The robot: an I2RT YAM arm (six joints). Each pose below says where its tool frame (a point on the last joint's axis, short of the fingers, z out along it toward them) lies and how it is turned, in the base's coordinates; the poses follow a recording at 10 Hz.
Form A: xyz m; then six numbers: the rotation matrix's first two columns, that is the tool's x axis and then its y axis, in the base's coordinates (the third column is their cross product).
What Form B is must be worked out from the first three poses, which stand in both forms.
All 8 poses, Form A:
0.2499 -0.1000 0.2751 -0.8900 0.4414 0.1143 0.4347 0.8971 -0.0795
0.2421 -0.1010 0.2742 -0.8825 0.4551 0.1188 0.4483 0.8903 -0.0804
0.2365 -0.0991 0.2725 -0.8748 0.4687 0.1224 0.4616 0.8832 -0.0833
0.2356 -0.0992 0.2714 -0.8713 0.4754 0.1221 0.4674 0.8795 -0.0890
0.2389 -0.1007 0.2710 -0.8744 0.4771 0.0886 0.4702 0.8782 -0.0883
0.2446 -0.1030 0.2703 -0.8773 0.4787 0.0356 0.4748 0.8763 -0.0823
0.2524 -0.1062 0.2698 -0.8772 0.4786 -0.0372 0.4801 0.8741 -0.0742
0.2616 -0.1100 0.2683 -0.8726 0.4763 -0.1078 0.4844 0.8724 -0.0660
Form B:
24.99 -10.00 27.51 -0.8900 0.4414 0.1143 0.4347 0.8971 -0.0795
24.21 -10.10 27.42 -0.8825 0.4551 0.1188 0.4483 0.8903 -0.0804
23.65 -9.91 27.25 -0.8748 0.4687 0.1224 0.4616 0.8832 -0.0833
23.56 -9.92 27.14 -0.8713 0.4754 0.1221 0.4674 0.8795 -0.0890
23.89 -10.07 27.10 -0.8744 0.4771 0.0886 0.4702 0.8782 -0.0883
24.46 -10.30 27.03 -0.8773 0.4787 0.0356 0.4748 0.8763 -0.0823
25.24 -10.62 26.98 -0.8772 0.4786 -0.0372 0.4801 0.8741 -0.0742
26.16 -11.00 26.83 -0.8726 0.4763 -0.1078 0.4844 0.8724 -0.0660

